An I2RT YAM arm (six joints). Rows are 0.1 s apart.
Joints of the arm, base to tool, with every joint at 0 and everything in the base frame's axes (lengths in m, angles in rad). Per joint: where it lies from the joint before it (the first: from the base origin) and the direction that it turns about. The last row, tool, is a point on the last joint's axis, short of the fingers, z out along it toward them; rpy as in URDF.
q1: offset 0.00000 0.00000 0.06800 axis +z
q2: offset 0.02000 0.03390 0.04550 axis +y
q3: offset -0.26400 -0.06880 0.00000 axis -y
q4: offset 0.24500 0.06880 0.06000 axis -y
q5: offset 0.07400 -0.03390 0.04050 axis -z
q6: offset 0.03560 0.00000 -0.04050 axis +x
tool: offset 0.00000 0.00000 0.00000 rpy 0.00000 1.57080 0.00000
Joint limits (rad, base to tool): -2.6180..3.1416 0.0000..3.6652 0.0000..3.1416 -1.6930..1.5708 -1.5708..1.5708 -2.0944..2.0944
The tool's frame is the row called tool.
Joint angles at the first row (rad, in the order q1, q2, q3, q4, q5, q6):
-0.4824, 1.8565, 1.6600, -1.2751, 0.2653, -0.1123
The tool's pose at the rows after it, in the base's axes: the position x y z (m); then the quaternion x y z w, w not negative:
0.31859, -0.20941, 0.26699, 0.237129, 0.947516, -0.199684, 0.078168
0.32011, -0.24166, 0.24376, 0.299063, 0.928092, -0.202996, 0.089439
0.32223, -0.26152, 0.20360, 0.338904, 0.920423, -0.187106, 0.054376
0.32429, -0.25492, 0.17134, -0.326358, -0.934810, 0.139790, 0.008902
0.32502, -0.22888, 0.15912, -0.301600, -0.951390, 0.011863, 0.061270
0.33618, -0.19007, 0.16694, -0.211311, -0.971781, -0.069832, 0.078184
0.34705, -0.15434, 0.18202, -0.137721, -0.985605, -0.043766, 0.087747
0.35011, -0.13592, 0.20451, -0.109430, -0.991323, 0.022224, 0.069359
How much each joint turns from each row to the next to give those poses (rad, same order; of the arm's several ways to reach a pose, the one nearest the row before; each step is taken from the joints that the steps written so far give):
-0.0686, 0.0179, -0.0061, 0.2068, 0.0668, 0.0041
-0.0668, 0.0706, 0.0000, 0.0954, -0.0012, 0.0622
-0.0366, 0.1048, 0.0000, 0.0225, -0.0065, 0.0603
0.0114, 0.0775, 0.0000, -0.0775, -0.0518, 0.0050
0.0347, 0.0294, 0.0000, -0.1503, -0.2137, -0.0103
0.0859, -0.0160, 0.0008, -0.0988, -0.1442, -0.1114
0.1007, -0.0378, 0.0026, -0.0416, 0.0504, -0.0450
0.0587, -0.0629, 0.0000, 0.0069, 0.1125, 0.0091

